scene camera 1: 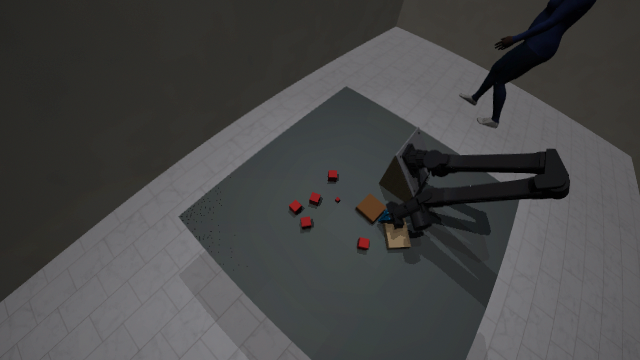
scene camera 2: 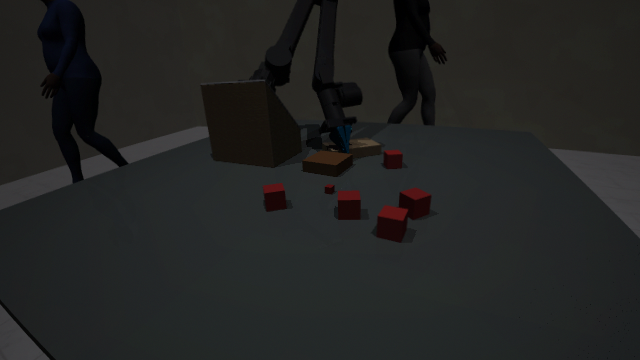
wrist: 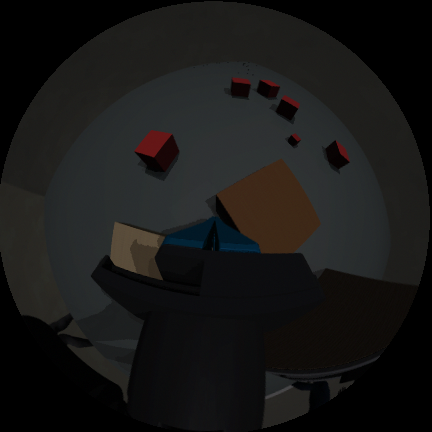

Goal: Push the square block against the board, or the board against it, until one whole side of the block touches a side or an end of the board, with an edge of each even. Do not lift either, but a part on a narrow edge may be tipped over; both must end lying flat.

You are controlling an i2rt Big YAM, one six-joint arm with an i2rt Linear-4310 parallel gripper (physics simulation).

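Seen in the pictures: gripper, fingertip midpoint: (scene camera 1: 378, 221) (scene camera 2: 347, 154) (wrist: 214, 221); arm's base, link origin: (scene camera 1: 410, 159) (scene camera 2: 256, 98).
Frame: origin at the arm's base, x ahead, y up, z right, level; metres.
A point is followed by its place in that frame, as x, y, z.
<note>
The square block (scene camera 1: 371, 208) @(0.231, -0.155, 0.030) (scene camera 2: 327, 162) @(0.237, -0.155, 0.075) (wrist: 270, 205) @(0.234, -0.155, 0.029) is brown and lies flat. The board (scene camera 1: 398, 243) @(0.303, -0.156, -0.148) (scene camera 2: 369, 147) @(0.312, -0.159, -0.098) (wrist: 131, 250) @(0.299, -0.155, -0.121) is light tan and lies flat behind it in scene camera 2, at a different angle. The two look apart near their closest corners. My gripper (scene camera 1: 382, 218) @(0.262, -0.163, -0.027) (scene camera 2: 346, 150) @(0.262, -0.163, -0.027) (wrist: 214, 221) @(0.262, -0.163, -0.027) is shut and empty, its blue fingertips pointing down low between the block and the board, close to the block's side that faces the board. Whether the tips touch the block is unclear. The gripper's body hides part of the board.
A red cube (scene camera 1: 363, 243) @(0.395, -0.147, -0.020) (scene camera 2: 393, 159) @(0.394, -0.160, -0.001) (wrist: 158, 150) @(0.369, -0.148, -0.022) sits near the board. Several red cubes and a tiny red cube (scene camera 1: 337, 199) @(0.279, -0.172, 0.183) (scene camera 2: 329, 189) @(0.280, -0.175, 0.191) (wrist: 294, 139) @(0.275, -0.173, 0.175) lie beyond the block. The arm's tall wooden stand (scene camera 1: 396, 179) @(0.078, -0.076, 0.005) (scene camera 2: 240, 122) @(-0.026, -0.060, 0.057) (wrist: 345, 320) @(0.078, -0.090, 0.002) rises close beside the block.
</note>
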